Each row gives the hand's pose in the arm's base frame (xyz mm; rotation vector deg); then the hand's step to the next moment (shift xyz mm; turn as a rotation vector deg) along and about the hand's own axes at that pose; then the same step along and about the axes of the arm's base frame.
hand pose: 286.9 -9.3 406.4 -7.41 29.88 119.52
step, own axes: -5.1 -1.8 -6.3 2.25 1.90 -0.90
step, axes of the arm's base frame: 3.6 -5.8 -4.8 -2.91 0.52 -0.88
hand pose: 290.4 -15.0 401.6 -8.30 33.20 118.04
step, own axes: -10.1 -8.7 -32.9 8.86 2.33 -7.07
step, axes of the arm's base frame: 8.5 -19.2 -28.7 -7.59 2.66 -8.32
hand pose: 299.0 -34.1 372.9 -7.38 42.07 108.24
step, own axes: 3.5 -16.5 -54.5 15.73 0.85 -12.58
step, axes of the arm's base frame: -0.2 -22.6 -52.4 -10.63 5.55 -16.20
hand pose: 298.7 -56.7 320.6 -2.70 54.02 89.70
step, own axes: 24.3 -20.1 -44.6 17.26 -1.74 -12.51
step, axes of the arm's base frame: -10.2 -7.7 -53.1 -8.80 6.63 -18.33
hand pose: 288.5 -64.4 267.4 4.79 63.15 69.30
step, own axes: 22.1 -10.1 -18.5 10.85 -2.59 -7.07
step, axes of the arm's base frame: -7.5 4.0 -29.3 -3.92 3.92 -11.99
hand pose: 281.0 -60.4 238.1 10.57 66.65 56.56
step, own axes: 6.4 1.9 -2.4 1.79 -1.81 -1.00
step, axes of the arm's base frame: -2.7 4.9 -4.3 0.26 -0.11 -2.72
